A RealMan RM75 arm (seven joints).
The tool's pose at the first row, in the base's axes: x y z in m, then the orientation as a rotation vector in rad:
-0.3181 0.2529 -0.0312 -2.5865 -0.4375 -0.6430
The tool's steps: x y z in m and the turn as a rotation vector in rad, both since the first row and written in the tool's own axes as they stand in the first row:
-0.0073 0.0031 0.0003 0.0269 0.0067 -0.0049
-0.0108 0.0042 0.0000 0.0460 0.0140 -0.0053
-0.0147 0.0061 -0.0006 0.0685 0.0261 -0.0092
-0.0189 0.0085 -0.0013 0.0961 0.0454 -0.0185
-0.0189 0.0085 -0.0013 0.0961 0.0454 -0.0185
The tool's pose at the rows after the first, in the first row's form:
-0.3229 0.2490 -0.0362 -2.5580 -0.4475 -0.6429
-0.3255 0.2472 -0.0380 -2.5368 -0.4496 -0.6450
-0.3283 0.2445 -0.0402 -2.5101 -0.4553 -0.6528
-0.3311 0.2413 -0.0425 -2.4751 -0.4666 -0.6691
-0.3311 0.2413 -0.0425 -2.4751 -0.4666 -0.6691

